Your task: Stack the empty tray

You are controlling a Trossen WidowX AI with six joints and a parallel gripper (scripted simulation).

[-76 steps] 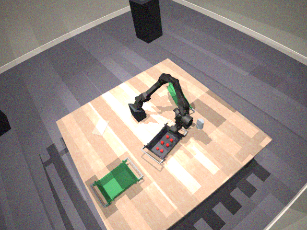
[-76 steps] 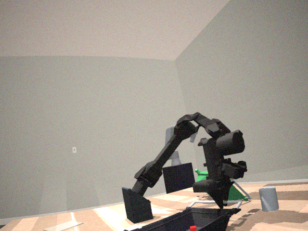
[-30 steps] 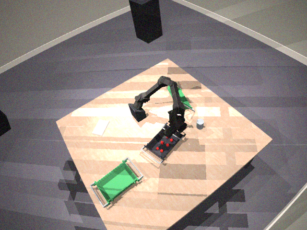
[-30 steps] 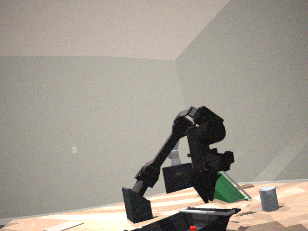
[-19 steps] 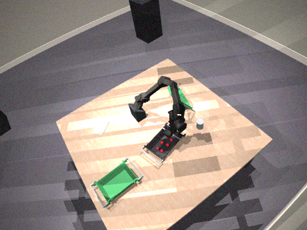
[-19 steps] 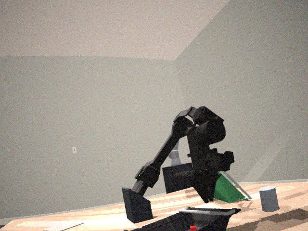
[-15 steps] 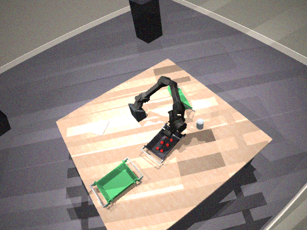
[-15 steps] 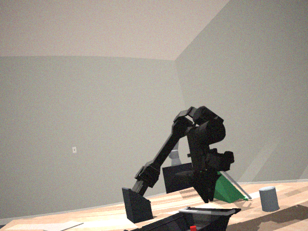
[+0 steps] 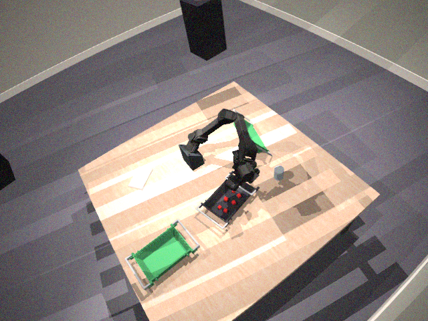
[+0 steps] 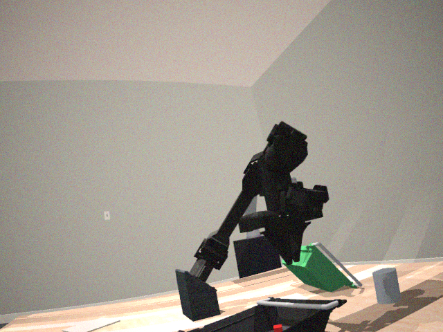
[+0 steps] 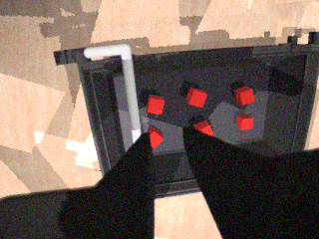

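The green tray is 330 mm to the left of my gripper tip, 260 mm behind it and 80 mm below it. From my gripper tip the other things lie so: flat pale sheet 540 mm behind, 340 mm to the right, 150 mm below.
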